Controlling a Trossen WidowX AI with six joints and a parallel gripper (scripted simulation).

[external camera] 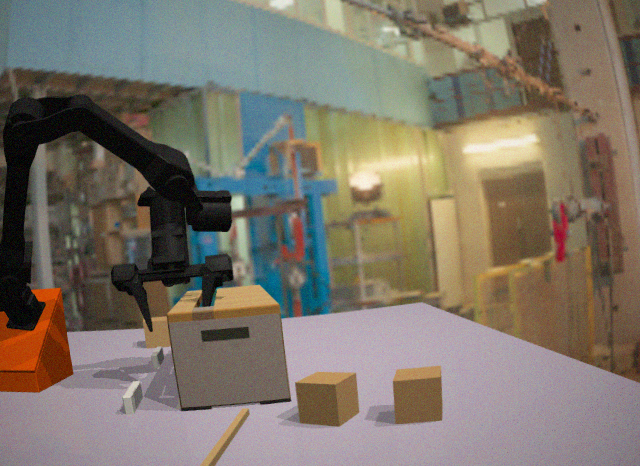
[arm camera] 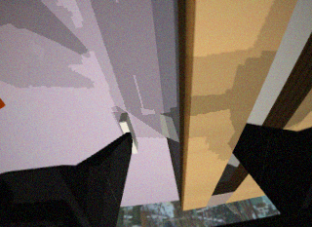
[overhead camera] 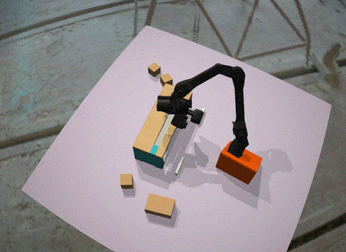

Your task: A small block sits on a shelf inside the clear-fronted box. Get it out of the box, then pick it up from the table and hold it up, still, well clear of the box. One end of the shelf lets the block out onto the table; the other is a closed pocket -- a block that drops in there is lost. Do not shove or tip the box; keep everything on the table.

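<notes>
Now: gripper tip 6 cm short of the purple block. From my gripper tip the other things lie so: thin tan stick 12 cm ahead, 23 cm to the right, 9 cm below; then long box 2 cm ahead, 7 cm to the left, 3 cm below; then tan cube 2 cm ahead, 41 cm to the left, 7 cm below.
</notes>
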